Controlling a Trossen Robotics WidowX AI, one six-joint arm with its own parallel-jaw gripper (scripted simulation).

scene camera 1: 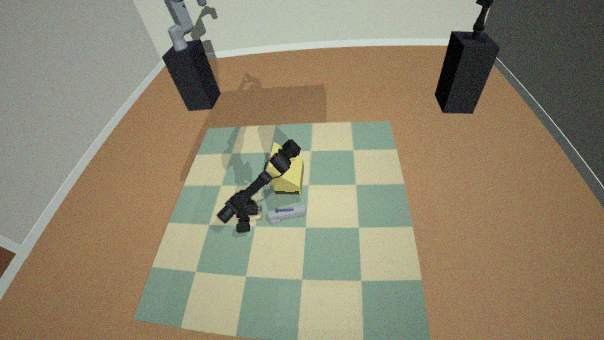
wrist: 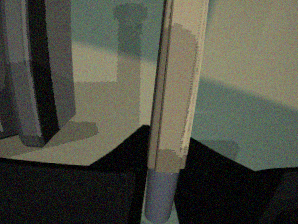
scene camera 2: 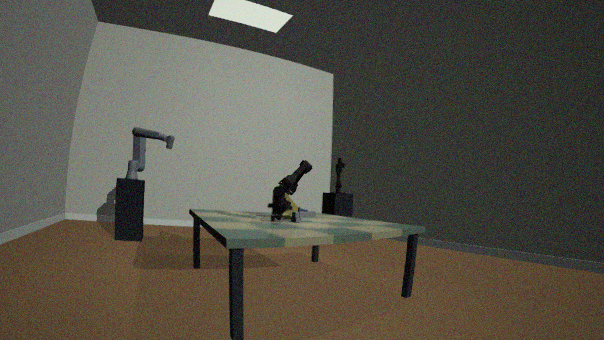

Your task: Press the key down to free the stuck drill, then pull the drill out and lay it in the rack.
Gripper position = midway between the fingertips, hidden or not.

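It's my gripper [wrist: 156,133] that's holding a tan rod.
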